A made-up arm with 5 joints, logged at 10 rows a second.
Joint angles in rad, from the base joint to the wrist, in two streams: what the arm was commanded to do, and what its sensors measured. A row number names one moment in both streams.
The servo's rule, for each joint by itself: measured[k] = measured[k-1] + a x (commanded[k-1-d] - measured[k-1]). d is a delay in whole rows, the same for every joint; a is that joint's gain. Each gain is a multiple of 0.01, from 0.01 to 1. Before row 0 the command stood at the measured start. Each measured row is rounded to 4 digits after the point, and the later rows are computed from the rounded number. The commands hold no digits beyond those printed.
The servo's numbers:
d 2
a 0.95 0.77 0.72 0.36 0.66
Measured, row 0: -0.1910 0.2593 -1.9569 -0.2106 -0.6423
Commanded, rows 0 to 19: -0.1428 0.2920 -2.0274 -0.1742 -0.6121; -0.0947 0.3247 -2.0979 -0.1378 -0.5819; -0.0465 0.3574 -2.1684 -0.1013 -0.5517; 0.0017 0.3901 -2.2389 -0.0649 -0.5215; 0.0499 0.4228 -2.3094 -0.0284 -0.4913; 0.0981 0.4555 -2.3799 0.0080 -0.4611; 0.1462 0.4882 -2.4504 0.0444 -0.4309; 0.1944 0.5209 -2.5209 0.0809 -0.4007; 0.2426 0.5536 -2.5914 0.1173 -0.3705; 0.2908 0.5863 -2.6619 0.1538 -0.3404; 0.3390 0.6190 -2.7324 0.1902 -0.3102; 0.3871 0.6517 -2.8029 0.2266 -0.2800; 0.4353 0.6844 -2.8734 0.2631 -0.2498; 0.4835 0.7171 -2.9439 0.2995 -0.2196; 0.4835 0.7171 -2.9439 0.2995 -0.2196; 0.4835 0.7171 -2.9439 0.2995 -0.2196; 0.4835 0.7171 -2.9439 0.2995 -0.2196; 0.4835 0.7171 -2.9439 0.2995 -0.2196; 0.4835 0.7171 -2.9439 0.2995 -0.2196; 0.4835 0.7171 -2.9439 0.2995 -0.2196
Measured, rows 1 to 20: -0.1910 0.2593 -1.9569 -0.2106 -0.6423; -0.1910 0.2593 -1.9569 -0.2106 -0.6423; -0.1452 0.2845 -2.0077 -0.1975 -0.6224; -0.0972 0.3155 -2.0726 -0.1760 -0.5957; -0.0490 0.3478 -2.1416 -0.1491 -0.5667; -0.0008 0.3804 -2.2117 -0.1188 -0.5369; 0.0474 0.4130 -2.2820 -0.0863 -0.5068; 0.0956 0.4457 -2.3525 -0.0524 -0.4766; 0.1437 0.4784 -2.4230 -0.0176 -0.4464; 0.1919 0.5111 -2.4935 0.0179 -0.4162; 0.2401 0.5438 -2.5640 0.0537 -0.3860; 0.2883 0.5765 -2.6345 0.0897 -0.3559; 0.3365 0.6092 -2.7050 0.1259 -0.3257; 0.3846 0.6419 -2.7755 0.1622 -0.2955; 0.4328 0.6746 -2.8460 0.1985 -0.2653; 0.4810 0.7073 -2.9165 0.2349 -0.2351; 0.4834 0.7148 -2.9362 0.2582 -0.2249; 0.4835 0.7166 -2.9417 0.2731 -0.2214; 0.4835 0.7170 -2.9433 0.2826 -0.2202; 0.4835 0.7171 -2.9437 0.2887 -0.2198
